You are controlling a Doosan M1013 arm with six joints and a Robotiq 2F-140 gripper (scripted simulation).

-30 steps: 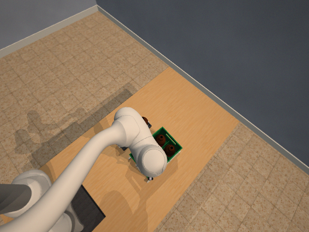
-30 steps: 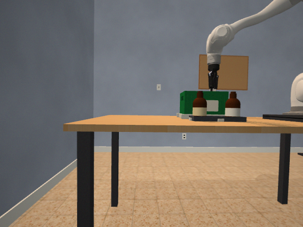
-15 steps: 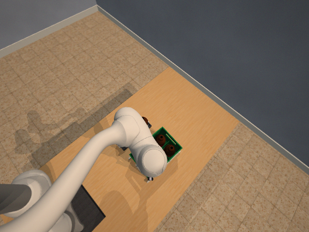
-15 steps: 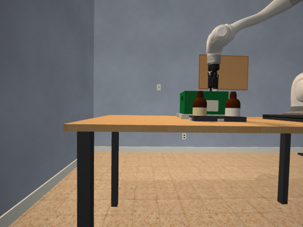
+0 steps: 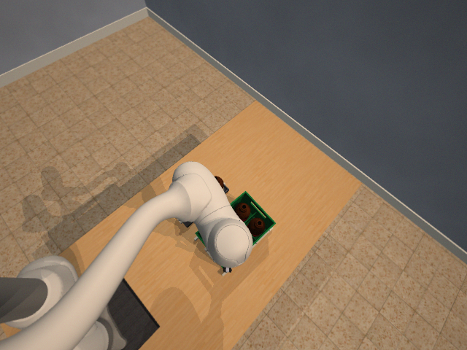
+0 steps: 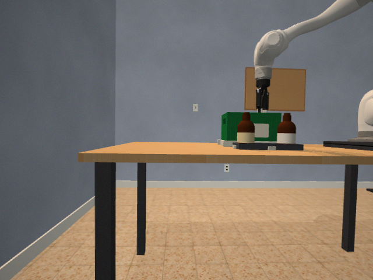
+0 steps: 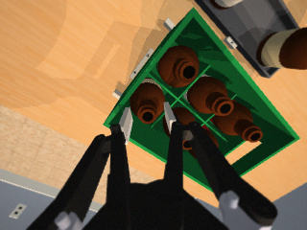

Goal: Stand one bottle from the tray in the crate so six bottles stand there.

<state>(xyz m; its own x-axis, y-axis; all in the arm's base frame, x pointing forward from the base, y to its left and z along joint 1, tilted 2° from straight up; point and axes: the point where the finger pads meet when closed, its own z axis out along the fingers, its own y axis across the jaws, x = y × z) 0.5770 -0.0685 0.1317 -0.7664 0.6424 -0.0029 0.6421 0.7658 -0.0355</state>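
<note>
The green crate is 9 cm below my hand, 9 cm ahead of it and 5 cm to the left of it.
</note>
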